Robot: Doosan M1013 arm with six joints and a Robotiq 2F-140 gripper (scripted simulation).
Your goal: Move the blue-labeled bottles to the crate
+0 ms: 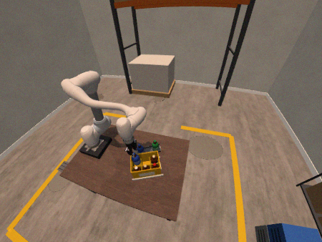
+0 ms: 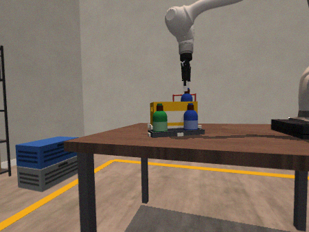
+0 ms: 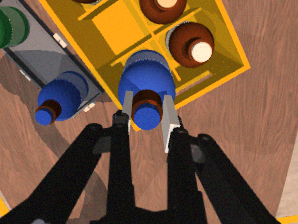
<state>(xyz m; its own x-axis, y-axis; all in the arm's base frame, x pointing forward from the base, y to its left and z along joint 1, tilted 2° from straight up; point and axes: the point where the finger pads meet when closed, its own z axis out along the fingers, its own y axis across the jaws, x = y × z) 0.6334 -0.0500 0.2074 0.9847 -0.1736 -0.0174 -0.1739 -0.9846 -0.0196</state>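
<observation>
Now: the yellow crate 9 cm ahead of my hand, 1 cm to the left of it and 19 cm below it. The rest, counted from my hand: green-labeled bottle (9 cm ahead, 27 cm to the left, 19 cm below); tray (2 cm ahead, 21 cm to the left, 26 cm below).
</observation>
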